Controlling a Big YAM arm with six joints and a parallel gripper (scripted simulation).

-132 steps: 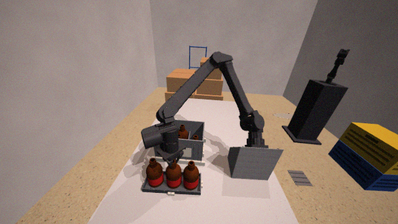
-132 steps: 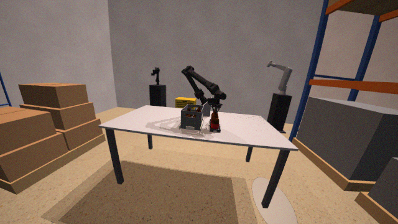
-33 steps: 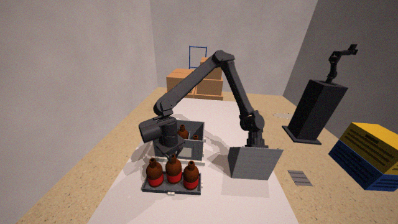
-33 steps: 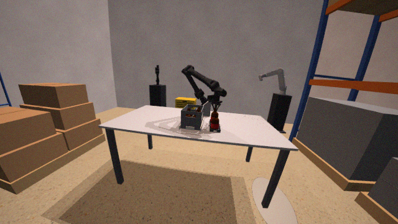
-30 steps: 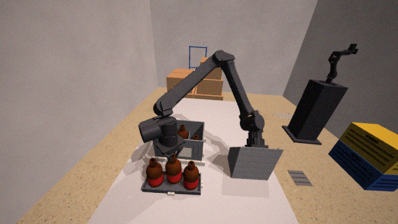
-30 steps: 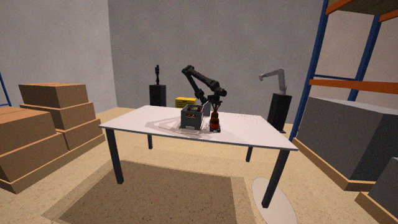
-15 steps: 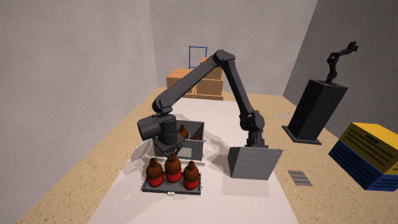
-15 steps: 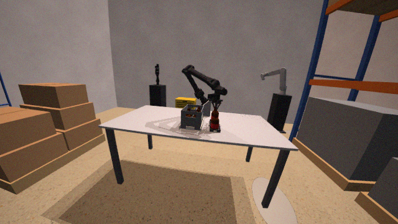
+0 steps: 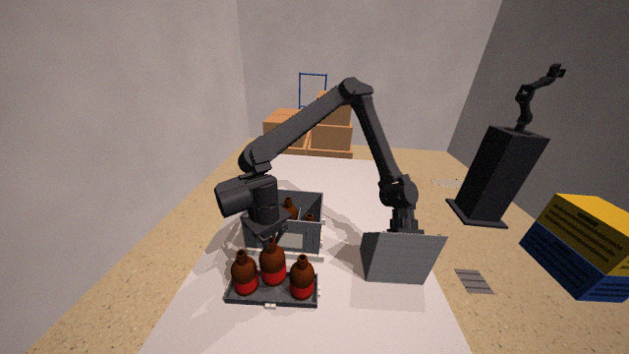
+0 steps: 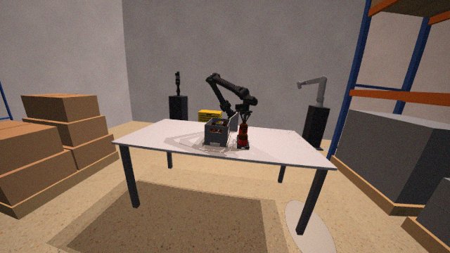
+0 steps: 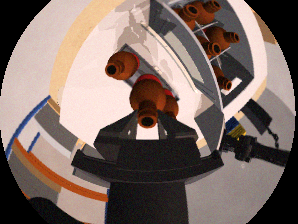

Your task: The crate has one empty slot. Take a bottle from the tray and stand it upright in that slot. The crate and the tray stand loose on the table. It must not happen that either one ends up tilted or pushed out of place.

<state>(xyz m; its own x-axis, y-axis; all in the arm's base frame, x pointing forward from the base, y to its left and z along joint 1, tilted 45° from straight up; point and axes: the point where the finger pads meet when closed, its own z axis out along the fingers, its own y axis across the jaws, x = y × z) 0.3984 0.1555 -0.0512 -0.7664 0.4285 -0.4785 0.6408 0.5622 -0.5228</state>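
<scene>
Now: the brown bottle 6 cm below my hand. Also, from my hand: grey crate 22 cm to the right, 12 cm below, 1 cm ahead; dark tray 19 cm below.
</scene>
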